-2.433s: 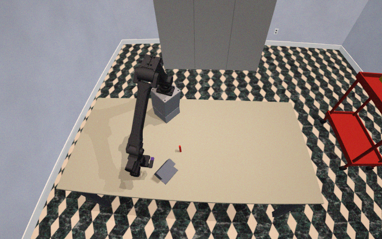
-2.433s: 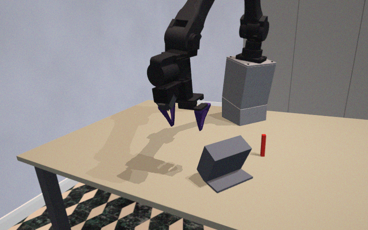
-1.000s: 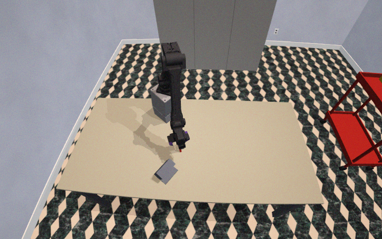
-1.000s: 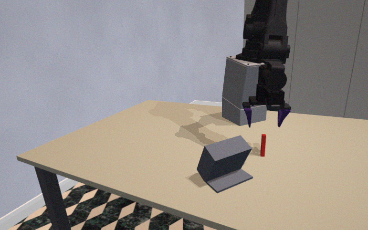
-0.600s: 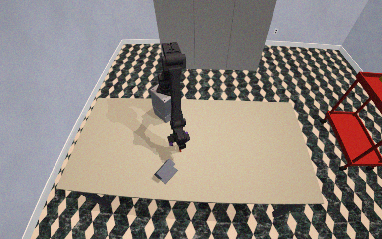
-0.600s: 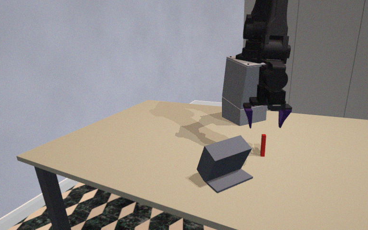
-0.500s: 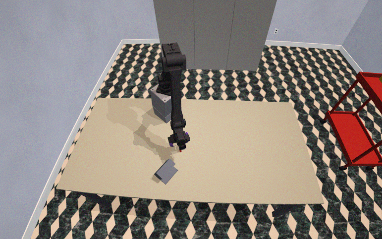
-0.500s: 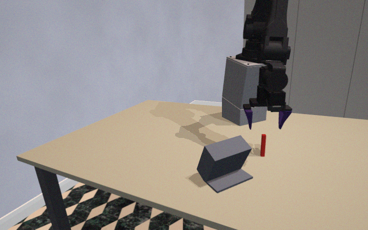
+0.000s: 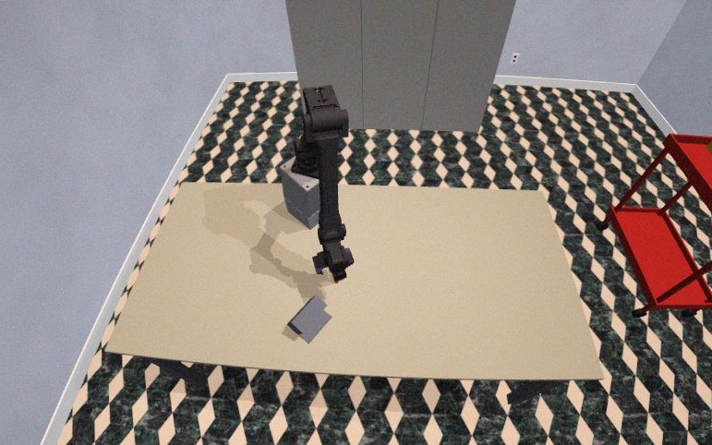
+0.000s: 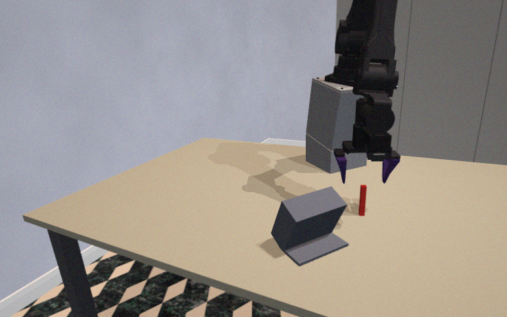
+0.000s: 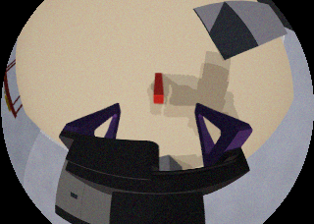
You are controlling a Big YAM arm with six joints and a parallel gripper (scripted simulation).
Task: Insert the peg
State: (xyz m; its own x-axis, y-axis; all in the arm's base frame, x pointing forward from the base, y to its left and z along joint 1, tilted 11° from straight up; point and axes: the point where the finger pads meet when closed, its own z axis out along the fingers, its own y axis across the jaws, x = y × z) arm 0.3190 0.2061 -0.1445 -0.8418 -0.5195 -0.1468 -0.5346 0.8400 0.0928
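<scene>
The red peg lies 1 cm ahead of my hand and 5 cm below it.
</scene>
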